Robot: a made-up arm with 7 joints. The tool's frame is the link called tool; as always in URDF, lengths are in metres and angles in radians. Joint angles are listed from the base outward.
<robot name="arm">
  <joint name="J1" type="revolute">
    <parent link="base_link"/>
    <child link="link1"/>
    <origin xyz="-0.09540 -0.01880 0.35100" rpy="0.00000 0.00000 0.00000"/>
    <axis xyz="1 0 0"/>
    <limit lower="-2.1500" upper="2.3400"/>
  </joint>
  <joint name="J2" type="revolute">
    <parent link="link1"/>
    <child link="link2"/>
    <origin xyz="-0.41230 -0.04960 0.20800" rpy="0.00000 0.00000 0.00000"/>
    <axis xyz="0 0 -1"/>
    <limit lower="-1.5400" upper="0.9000"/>
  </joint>
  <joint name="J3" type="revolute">
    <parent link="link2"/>
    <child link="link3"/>
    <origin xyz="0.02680 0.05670 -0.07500" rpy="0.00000 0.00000 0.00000"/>
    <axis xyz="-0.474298 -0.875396 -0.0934"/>
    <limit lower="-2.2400" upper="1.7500"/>
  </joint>
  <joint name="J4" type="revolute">
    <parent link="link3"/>
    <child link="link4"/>
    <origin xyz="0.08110 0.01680 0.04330" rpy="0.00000 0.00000 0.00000"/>
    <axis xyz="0 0 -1"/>
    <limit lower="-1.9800" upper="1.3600"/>
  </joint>
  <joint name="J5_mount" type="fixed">
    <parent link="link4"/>
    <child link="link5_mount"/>
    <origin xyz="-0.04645 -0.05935 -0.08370" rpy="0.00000 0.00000 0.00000"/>
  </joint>
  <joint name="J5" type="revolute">
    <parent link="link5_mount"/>
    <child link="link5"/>
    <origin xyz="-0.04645 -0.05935 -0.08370" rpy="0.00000 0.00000 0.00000"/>
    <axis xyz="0 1 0"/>
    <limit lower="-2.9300" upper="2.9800"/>
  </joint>
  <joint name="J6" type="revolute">
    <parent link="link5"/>
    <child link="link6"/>
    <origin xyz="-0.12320 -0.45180 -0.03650" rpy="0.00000 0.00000 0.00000"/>
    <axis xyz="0 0 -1"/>
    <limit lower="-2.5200" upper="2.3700"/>
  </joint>
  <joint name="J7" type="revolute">
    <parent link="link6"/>
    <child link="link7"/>
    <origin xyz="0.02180 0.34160 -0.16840" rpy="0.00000 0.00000 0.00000"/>
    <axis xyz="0 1 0"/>
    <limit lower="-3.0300" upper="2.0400"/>
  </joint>
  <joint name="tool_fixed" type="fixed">
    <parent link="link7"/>
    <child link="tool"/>
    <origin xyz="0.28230 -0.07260 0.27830" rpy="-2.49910 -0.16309 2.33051"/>
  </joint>
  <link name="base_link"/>
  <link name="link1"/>
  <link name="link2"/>
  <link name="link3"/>
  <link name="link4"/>
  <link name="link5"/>
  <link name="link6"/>
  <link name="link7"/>
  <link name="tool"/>
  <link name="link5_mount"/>
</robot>
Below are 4 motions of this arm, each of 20 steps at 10 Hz.
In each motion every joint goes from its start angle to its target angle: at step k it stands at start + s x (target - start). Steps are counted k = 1, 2, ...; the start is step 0. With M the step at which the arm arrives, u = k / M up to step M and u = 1 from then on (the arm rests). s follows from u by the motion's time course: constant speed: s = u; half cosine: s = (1 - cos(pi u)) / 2; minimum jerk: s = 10 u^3 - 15 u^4 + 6 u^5.
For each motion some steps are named. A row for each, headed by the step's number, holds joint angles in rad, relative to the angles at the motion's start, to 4 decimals.
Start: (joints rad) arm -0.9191 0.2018 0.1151 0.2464 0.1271 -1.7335 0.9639
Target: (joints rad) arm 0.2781 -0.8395 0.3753 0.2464 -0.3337 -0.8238 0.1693
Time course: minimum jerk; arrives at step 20
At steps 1, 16, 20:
1: 0.0014 -0.0012 0.0003 0.0000 -0.0005 0.0011 -0.0009
16: 1.1279 -0.9810 0.2451 0.0000 -0.4341 0.8570 -0.7486
20: 1.1972 -1.0413 0.2602 0.0000 -0.4608 0.9097 -0.7946

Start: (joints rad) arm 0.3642 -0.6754 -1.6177 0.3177 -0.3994 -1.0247 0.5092
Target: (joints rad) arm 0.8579 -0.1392 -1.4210 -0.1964 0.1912 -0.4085 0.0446
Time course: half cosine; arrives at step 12
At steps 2, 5, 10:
2: 0.0331 0.0359 0.0132 -0.0344 0.0396 0.0413 -0.0311
5: 0.1830 0.1987 0.0729 -0.1905 0.2189 0.2284 -0.1722
10: 0.4606 0.5003 0.1835 -0.4797 0.5510 0.5749 -0.4335

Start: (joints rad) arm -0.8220 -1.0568 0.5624 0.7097 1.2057 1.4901 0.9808
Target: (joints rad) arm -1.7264 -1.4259 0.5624 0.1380 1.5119 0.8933 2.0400
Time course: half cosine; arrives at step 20
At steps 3, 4, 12, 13, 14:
3: -0.0493 -0.0201 0.0000 -0.0312 0.0167 -0.0325 0.0577
4: -0.0864 -0.0352 0.0000 -0.0546 0.0292 -0.0570 0.1011
12: -0.5919 -0.2416 0.0000 -0.3742 0.2004 -0.3906 0.6933
13: -0.6575 -0.2683 0.0000 -0.4156 0.2226 -0.4339 0.7700
14: -0.7180 -0.2930 0.0000 -0.4539 0.2431 -0.4738 0.8409

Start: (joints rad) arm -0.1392 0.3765 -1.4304 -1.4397 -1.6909 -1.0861 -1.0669
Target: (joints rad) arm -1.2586 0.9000 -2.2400 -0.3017 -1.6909 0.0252 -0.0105
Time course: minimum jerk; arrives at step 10
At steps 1, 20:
1: -0.0096 0.0045 -0.0069 0.0097 0.0000 0.0095 0.0090
20: -1.1194 0.5235 -0.8096 1.1380 0.0000 1.1113 1.0564

